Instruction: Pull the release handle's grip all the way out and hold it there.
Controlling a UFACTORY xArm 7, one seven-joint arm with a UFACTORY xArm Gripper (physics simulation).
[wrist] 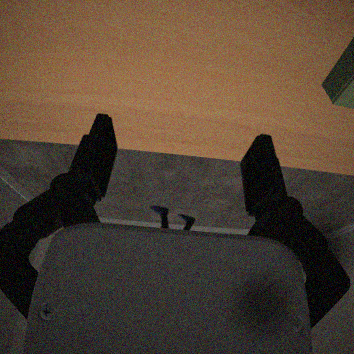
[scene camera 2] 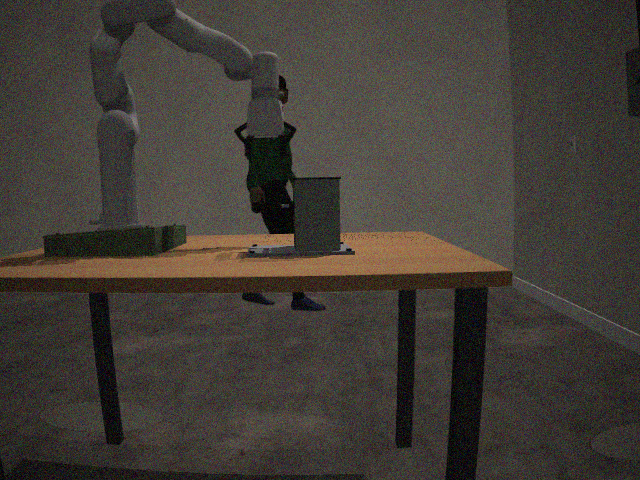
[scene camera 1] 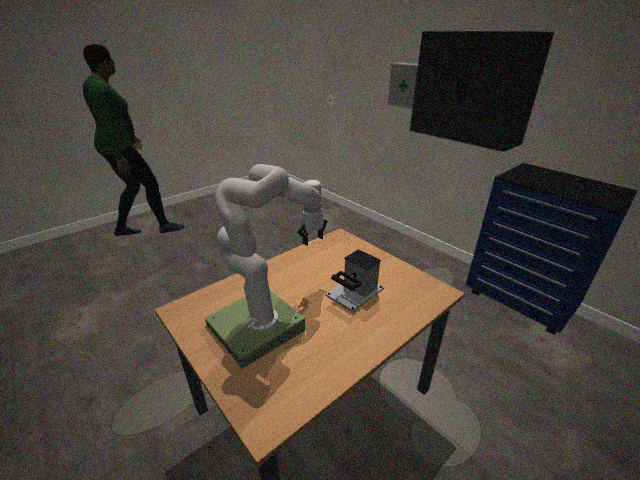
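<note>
The release handle's black grip (scene camera 1: 352,283) sticks out in front of a dark grey box (scene camera 1: 364,274) (scene camera 2: 316,214) on a metal base plate (scene camera 1: 354,302) (scene camera 2: 271,250). In scene camera 2 the grip is hard to make out against the person's dark trousers. A short piece of light rod shows there beside the box. My gripper (scene camera 1: 313,239) (scene camera 2: 268,149) (wrist: 182,138) is open and empty, pointing down. It hangs well above the table's far side, up and to the left of the box in scene camera 1, apart from the grip. The handle does not show in the wrist view.
The wooden table (scene camera 1: 310,361) (scene camera 2: 206,268) (wrist: 175,65) has its edge below my fingers in the wrist view. The arm stands on a green base block (scene camera 1: 227,315) (scene camera 2: 103,242) (wrist: 342,80). A person (scene camera 1: 111,118) (scene camera 2: 271,165) stands beyond the table. A blue drawer cabinet (scene camera 1: 537,248) is at the right.
</note>
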